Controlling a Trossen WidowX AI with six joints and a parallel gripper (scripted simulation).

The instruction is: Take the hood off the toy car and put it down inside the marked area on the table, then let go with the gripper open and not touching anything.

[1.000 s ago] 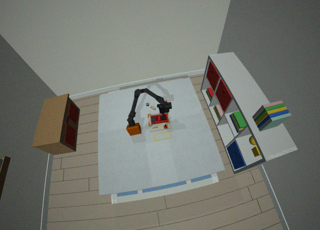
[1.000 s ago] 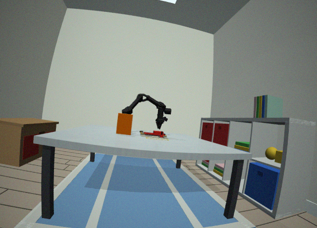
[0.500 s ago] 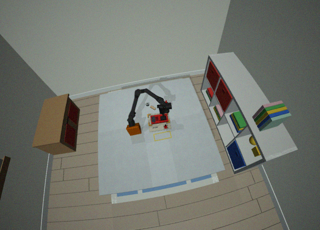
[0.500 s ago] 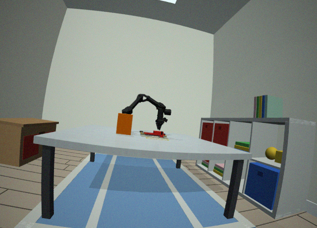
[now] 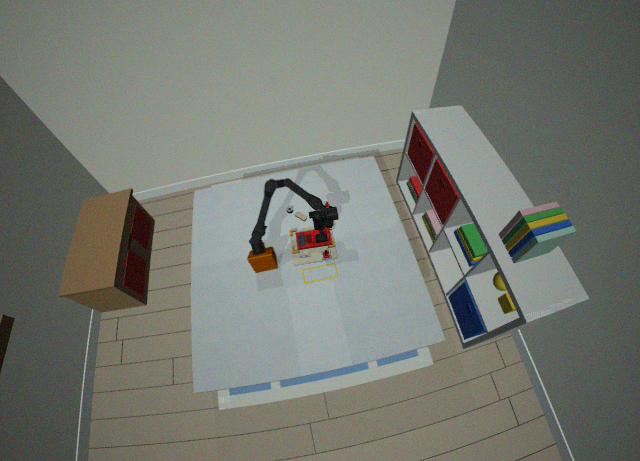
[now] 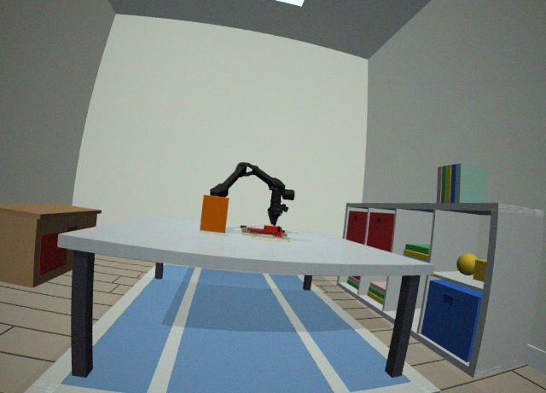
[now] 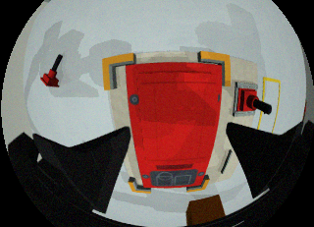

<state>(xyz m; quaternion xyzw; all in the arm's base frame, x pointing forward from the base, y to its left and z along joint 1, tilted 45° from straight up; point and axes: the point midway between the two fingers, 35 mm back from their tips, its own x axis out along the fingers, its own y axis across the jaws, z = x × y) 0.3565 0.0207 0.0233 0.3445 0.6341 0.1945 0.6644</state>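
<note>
The hood lies 2 cm below my gripper tip. Round my gripper tip: tan block (19 cm to the left, 6 cm behind, 5 cm below); then dark ring (26 cm to the left, 11 cm behind, 5 cm below).
</note>
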